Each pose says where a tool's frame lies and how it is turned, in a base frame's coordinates. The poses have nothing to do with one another.
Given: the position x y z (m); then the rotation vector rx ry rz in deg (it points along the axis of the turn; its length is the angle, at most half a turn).
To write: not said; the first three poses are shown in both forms.
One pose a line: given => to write
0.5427 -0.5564 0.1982 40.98 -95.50 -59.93 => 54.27 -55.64 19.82 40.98 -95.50 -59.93
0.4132 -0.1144 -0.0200 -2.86 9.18 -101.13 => 41.32 -11.44 -2.00 -2.86 9.18 -101.13
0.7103 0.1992 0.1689 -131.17 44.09 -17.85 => 71.03 19.92 16.89 -131.17 44.09 -17.85
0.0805 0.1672 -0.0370 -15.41 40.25 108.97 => 8.05 16.72 -3.70 -15.41 40.25 108.97
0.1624 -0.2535 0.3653 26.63 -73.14 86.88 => 16.24 -25.35 36.53 26.63 -73.14 86.88
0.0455 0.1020 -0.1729 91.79 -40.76 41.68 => 4.55 10.20 -17.29 91.79 -40.76 41.68
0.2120 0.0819 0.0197 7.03 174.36 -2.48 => 21.20 8.19 1.97 7.03 174.36 -2.48
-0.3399 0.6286 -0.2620 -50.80 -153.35 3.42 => -33.99 62.86 -26.20 -50.80 -153.35 3.42
